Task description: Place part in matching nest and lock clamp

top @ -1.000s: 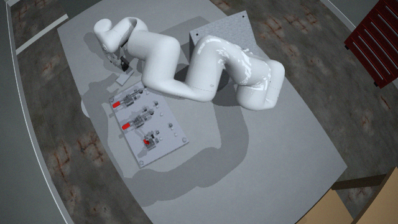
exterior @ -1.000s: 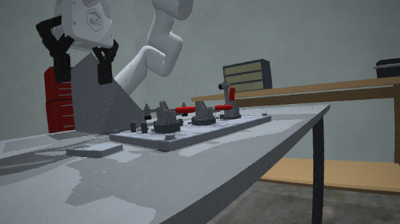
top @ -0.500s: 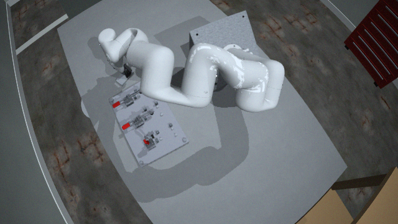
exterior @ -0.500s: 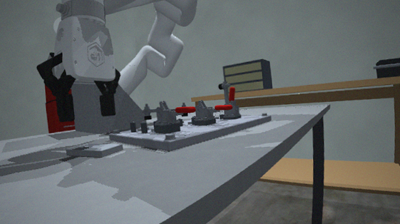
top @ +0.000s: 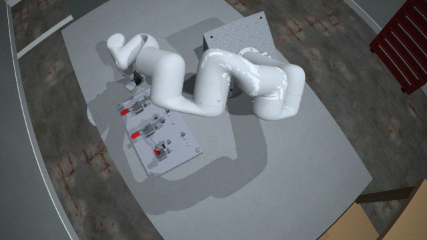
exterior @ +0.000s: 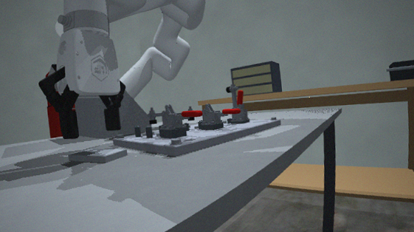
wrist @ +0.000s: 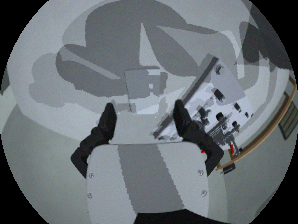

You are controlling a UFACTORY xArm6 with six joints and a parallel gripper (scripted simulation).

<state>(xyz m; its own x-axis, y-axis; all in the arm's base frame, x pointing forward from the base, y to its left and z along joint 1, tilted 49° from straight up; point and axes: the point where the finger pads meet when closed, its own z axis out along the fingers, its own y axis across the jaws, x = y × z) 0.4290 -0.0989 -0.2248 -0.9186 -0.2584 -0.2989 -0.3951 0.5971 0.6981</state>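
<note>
Now: hand 40 mm above the grey part. The rest, counted from my hand: grey fixture plate 10 mm ahead, 250 mm to the left, 40 mm below.
</note>
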